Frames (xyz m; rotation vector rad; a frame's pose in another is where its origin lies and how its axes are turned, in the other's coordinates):
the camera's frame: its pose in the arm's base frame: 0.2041 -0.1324 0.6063 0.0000 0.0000 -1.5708
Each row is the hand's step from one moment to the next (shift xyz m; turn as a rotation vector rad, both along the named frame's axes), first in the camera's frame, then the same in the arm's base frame.
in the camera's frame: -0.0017 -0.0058 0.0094 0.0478 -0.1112 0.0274
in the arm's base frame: -0.0058 0.0017 0.0094 -0.1112 -0.0478 0.0274
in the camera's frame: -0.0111 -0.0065 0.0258 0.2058 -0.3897 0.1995
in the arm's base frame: -0.0065 0.0111 0.0258 -0.3897 -0.2058 0.1995
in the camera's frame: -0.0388 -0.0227 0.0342 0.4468 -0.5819 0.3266
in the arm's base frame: -0.0227 0.0388 0.0342 -0.5819 -0.4468 0.3266
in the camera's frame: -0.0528 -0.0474 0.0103 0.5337 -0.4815 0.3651
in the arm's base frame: -0.0474 0.0528 0.0103 -0.4815 -0.5337 0.3651
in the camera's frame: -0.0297 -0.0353 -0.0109 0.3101 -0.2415 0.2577
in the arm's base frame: -0.0353 0.0297 -0.0109 -0.2415 -0.3101 0.2577
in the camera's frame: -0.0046 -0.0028 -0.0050 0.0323 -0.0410 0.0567
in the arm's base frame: -0.0028 0.0046 -0.0050 -0.0410 -0.0323 0.0567
